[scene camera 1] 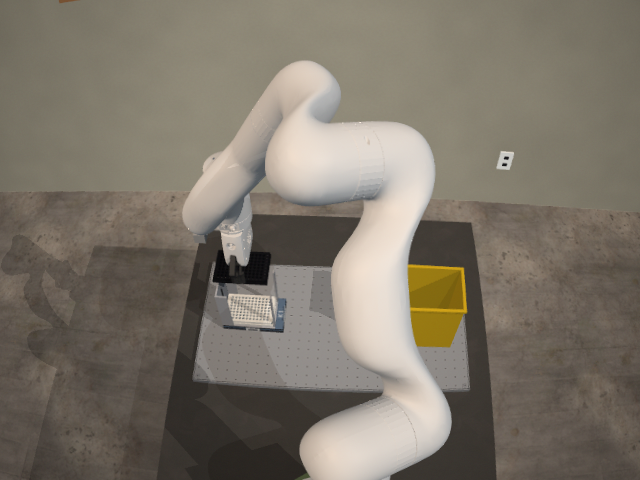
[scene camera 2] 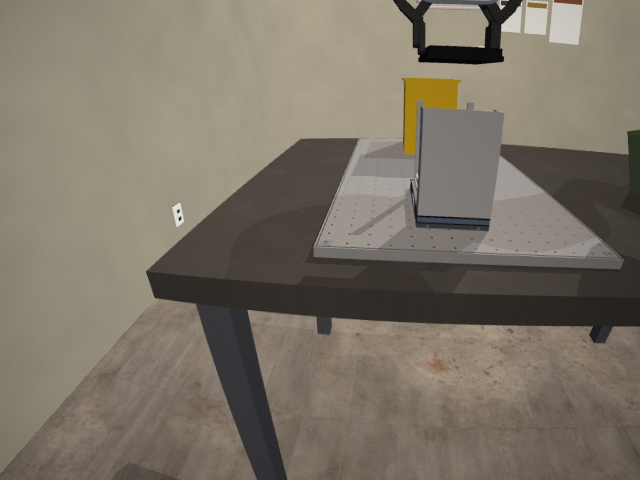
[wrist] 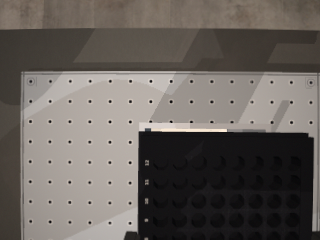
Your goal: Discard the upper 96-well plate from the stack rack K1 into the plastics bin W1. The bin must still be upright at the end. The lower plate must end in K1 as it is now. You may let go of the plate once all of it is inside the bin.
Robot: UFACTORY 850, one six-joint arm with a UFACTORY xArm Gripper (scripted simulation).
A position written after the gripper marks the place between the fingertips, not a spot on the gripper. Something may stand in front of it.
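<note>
In scene camera 1 there are the gripper (scene camera 1: 241,266), a black 96-well plate (scene camera 1: 257,271), a white 96-well plate (scene camera 1: 259,306) and a yellow plastics bin (scene camera 1: 439,287). Scene camera 2 shows the gripper (scene camera 2: 455,55), with the black 96-well plate (scene camera 2: 448,54) and the yellow plastics bin (scene camera 2: 437,93). The wrist view has the black 96-well plate (wrist: 258,189), while the yellow plastics bin is out of frame in that wrist view.
</note>
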